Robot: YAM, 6 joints.
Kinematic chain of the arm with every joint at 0, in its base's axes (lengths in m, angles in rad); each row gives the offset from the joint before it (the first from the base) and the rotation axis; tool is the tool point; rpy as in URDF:
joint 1: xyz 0 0 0.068 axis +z
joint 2: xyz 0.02 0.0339 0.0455 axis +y
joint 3: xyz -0.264 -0.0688 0 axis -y
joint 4: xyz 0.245 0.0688 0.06 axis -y
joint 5: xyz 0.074 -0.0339 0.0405 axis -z
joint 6: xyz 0.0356 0 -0.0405 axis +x
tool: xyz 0 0 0 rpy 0 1.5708 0
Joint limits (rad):
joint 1: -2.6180..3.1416
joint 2: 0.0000..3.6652
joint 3: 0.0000..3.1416
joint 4: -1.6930..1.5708
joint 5: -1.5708..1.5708
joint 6: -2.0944..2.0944
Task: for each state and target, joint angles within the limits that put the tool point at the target. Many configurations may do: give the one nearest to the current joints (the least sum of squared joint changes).
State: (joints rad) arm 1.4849 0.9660 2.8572 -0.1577 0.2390 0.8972
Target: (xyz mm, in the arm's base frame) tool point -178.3 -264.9 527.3
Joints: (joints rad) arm 0.9554 0.4130 2.3412 -0.7787 0.2077 0.8972
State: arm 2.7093 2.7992 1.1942 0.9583 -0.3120 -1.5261
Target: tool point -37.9 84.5 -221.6
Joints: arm 1.9805 3.2937 0.7484 0.7974 -0.0311 -1.5261
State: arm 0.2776 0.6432 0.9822 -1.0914 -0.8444 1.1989
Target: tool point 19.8 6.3 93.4
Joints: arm -0.0491 0.6968 0.1067 -1.3084 -0.2055 1.1989
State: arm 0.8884 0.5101 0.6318 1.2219 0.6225 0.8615
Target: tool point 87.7 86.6 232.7
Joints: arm 0.9535 0.5542 0.0068 1.1321 0.6444 0.8615
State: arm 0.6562 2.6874 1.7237 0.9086 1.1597 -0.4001
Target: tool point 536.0 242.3 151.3
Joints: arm 0.4764 2.7271 2.1243 0.8320 1.0287 -0.4001
